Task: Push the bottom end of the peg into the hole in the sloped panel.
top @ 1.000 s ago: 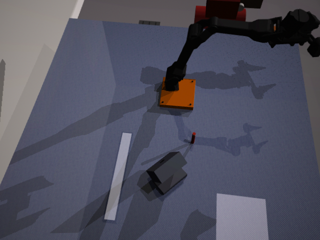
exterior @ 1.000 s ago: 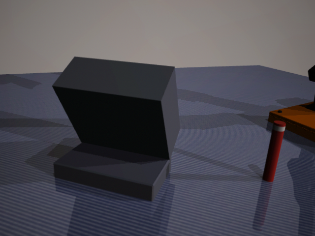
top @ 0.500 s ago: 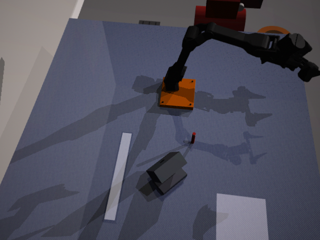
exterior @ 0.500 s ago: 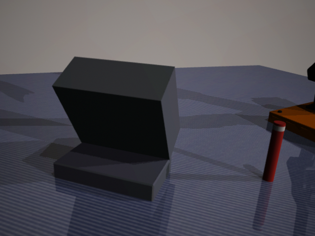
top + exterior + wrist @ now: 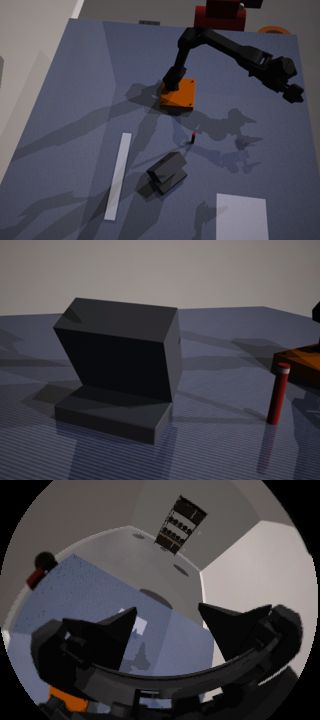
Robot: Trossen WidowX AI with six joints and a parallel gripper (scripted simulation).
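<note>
Right now my gripper tip is 38 cm to the left of the red peg, 20 cm above it and 5 cm short of it. The rest, counted from my gripper tip: dark grey panel: 50 cm to the right, 20 cm ahead, 17 cm below.
</note>
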